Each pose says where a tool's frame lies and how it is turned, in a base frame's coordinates. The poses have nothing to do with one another.
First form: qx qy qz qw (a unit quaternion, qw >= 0); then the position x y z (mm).
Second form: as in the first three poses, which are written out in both.
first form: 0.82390 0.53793 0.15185 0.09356 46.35 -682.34 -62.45
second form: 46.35 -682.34 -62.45 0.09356 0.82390 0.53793 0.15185
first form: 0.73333 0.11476 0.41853 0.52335 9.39 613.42 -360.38
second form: 9.39 613.42 -360.38 0.52335 0.73333 0.11476 0.41853
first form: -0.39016 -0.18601 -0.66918 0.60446 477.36 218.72 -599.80
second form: 477.36 218.72 -599.80 0.60446 -0.39016 -0.18601 -0.66918
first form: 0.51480 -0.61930 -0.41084 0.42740 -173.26 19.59 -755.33
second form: -173.26 19.59 -755.33 0.42740 0.51480 -0.61930 -0.41084
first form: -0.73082 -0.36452 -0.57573 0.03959 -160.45 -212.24 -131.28
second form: -160.45 -212.24 -131.28 0.03959 -0.73082 -0.36452 -0.57573
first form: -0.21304 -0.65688 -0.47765 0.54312 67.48 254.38 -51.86
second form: 67.48 254.38 -51.86 0.54312 -0.21304 -0.65688 -0.47765
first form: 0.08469 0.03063 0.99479 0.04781 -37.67 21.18 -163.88
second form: -37.67 21.18 -163.88 0.04781 0.08469 0.03063 0.99479
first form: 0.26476 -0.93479 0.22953 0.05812 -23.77 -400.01 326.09
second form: -23.77 -400.01 326.09 0.05812 0.26476 -0.93479 0.22953
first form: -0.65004 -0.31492 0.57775 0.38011 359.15 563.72 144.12
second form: 359.15 563.72 144.12 0.38011 -0.65004 -0.31492 0.57775
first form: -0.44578 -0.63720 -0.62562 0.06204 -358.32 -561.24 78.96
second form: -358.32 -561.24 78.96 0.06204 -0.44578 -0.63720 -0.62562
